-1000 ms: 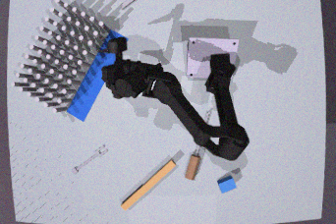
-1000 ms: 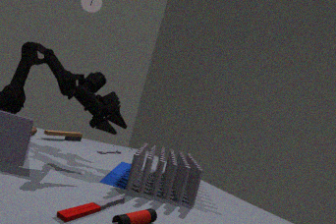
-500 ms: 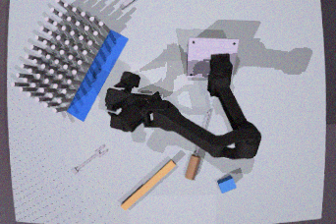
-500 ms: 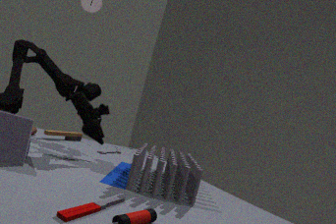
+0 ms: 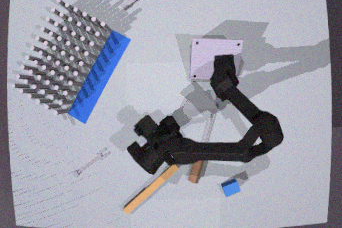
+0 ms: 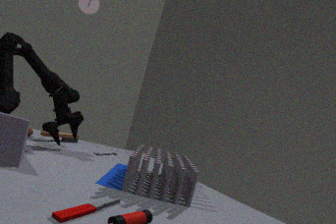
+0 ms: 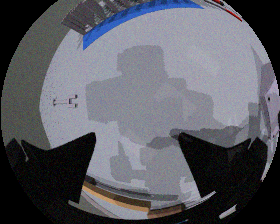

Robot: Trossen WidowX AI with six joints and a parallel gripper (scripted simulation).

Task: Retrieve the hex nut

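Right now my gripper tip is 21 cm past the brown-handled hook tool, 4 cm to the right of it and 3 cm above it. From my gripper tip the other things lie so: wrench 23 cm ahead, 10 cm to the left, 4 cm below; blue taped strip 23 cm to the right, 17 cm ahead, 4 cm below; hex nut 35 cm to the right, 28 cm ahead, 4 cm below.
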